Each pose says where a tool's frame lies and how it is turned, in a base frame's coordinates. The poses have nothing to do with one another.
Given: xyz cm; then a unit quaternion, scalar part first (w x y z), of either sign.
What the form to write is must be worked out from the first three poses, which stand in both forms.
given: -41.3 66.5 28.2 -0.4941 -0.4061 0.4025 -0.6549
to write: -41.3 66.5 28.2 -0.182 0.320 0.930 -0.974 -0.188 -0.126
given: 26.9 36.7 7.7 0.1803 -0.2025 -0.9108 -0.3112
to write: 26.9 36.7 7.7 -0.853 0.257 0.455 0.481 0.724 0.494
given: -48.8 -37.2 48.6 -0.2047 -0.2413 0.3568 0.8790
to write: -48.8 -37.2 48.6 -0.800 -0.532 -0.278 0.188 -0.662 0.726
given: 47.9 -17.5 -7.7 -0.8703 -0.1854 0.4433 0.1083
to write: 47.9 -17.5 -7.7 0.584 -0.353 0.731 0.024 0.908 0.419
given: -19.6 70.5 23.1 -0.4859 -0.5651 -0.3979 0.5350
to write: -19.6 70.5 23.1 0.111 -0.070 -0.991 0.970 -0.211 0.123
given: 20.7 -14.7 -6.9 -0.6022 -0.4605 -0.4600 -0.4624
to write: 20.7 -14.7 -6.9 0.149 0.980 -0.128 -0.133 0.148 0.980
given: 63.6 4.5 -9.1 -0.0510 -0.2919 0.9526 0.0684
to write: 63.6 4.5 -9.1 -0.824 -0.563 0.057 -0.549 0.820 0.160
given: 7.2 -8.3 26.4 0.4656 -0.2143 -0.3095 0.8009
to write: 7.2 -8.3 26.4 -0.475 0.879 -0.055 -0.613 -0.375 -0.695
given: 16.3 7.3 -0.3 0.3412 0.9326 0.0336 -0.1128
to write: 16.3 7.3 -0.3 0.972 -0.014 -0.233 0.140 -0.765 0.629
